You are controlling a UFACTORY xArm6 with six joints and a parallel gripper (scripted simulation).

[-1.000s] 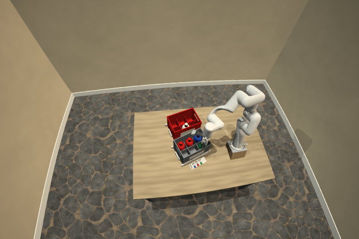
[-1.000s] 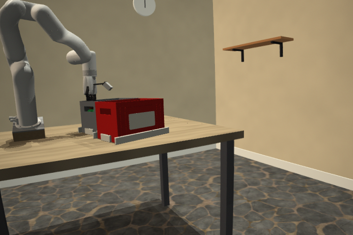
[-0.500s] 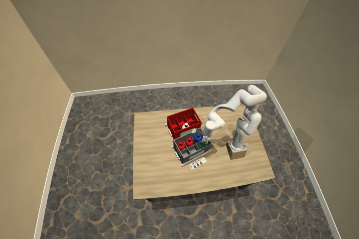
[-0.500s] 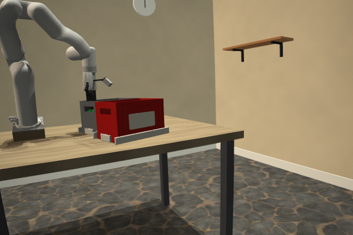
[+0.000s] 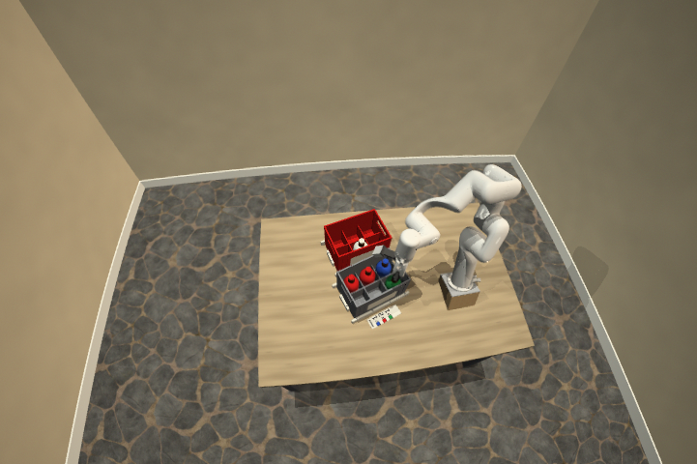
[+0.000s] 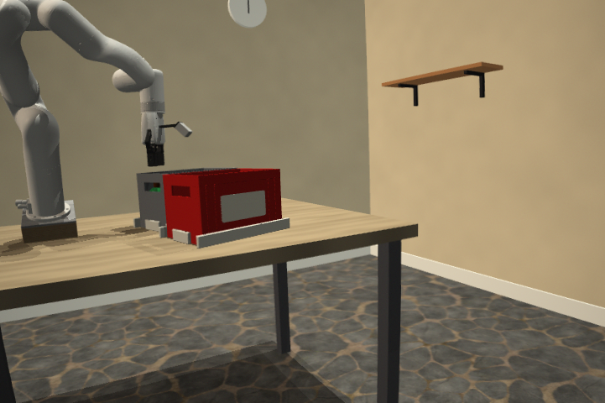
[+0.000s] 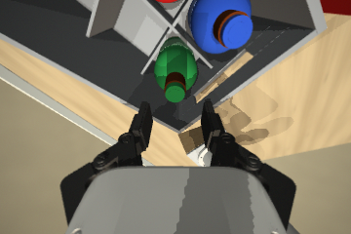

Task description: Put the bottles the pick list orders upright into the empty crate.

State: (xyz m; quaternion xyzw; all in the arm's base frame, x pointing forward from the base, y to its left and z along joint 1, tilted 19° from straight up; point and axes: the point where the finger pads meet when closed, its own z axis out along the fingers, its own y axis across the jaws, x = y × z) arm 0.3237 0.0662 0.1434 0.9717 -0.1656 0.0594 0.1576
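Now: hand 13 cm above the green-label bottle. Also, from my hand: grey crate 10 cm ahead, 1 cm to the left, 13 cm below; pick list 4 cm ahead, 13 cm to the left, 21 cm below; blue bottle 4 cm ahead, 8 cm to the right, 13 cm below.
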